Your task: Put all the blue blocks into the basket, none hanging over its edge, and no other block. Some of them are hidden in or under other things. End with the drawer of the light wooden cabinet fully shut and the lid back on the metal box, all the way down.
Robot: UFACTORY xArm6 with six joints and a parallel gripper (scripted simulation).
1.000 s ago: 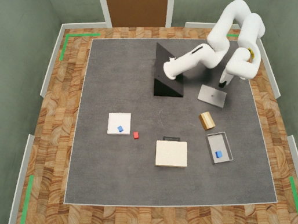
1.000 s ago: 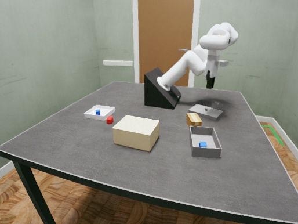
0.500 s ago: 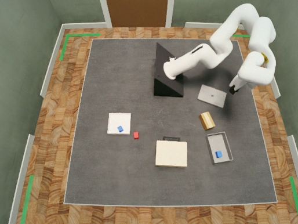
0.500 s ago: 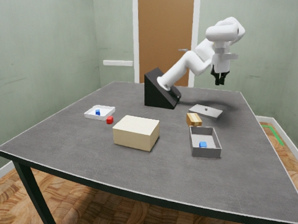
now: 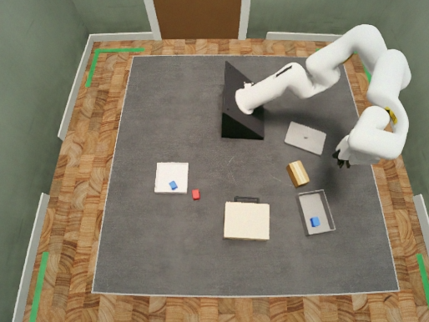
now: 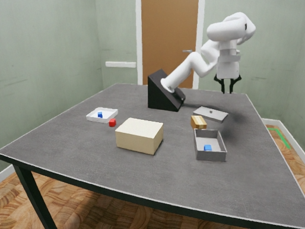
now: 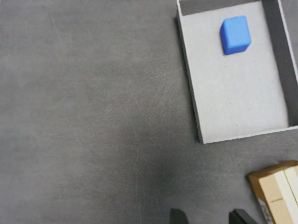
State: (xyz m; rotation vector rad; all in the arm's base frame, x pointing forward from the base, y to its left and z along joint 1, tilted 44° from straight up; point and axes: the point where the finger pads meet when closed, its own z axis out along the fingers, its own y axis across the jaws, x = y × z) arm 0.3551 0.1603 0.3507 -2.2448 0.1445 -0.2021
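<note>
Now: the grey metal box 220 mm below my hand, 150 mm ahead of it and 60 mm to the right of it. From my hand the other things lie so: flat lid: 230 mm below, 230 mm behind, 40 mm to the right; light wooden cabinet: 370 mm to the right, 200 mm below, 180 mm ahead; brown cardboard box: 210 mm below, 120 mm to the right, 30 mm behind.
</note>
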